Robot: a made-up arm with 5 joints.
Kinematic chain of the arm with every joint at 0, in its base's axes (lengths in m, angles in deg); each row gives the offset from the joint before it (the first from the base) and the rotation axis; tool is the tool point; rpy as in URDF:
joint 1: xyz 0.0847 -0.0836 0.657 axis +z
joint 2: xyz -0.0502 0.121 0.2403 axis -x
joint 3: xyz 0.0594 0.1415 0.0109 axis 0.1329 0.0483 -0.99
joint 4: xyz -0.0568 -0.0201 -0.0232 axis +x
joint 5: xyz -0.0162 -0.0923 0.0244 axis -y
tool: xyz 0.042 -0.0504 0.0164 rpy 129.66 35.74 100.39
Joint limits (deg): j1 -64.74..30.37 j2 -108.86..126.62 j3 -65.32..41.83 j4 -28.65..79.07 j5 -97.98..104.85
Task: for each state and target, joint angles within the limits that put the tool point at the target. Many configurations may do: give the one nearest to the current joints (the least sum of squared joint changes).
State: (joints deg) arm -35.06 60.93 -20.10 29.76 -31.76
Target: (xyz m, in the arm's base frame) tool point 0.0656 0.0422 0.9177
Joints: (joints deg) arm -7.55 62.96 6.02 0.22 -20.25
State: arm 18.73 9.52 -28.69 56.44 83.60
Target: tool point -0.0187 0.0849 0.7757
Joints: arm 11.98 -21.18 -5.29 78.11 86.76
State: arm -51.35 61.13 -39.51 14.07 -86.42
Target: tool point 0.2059 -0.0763 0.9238
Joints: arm -60.54 66.41 -34.78 -6.86 -94.86
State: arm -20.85 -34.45 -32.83 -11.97 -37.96
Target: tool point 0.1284 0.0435 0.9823
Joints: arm 8.23 -13.13 -35.57 -28.65 -29.89
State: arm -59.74 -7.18 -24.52 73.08 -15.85
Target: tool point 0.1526 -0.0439 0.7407
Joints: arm -60.92 39.94 -13.27 79.07 -30.60
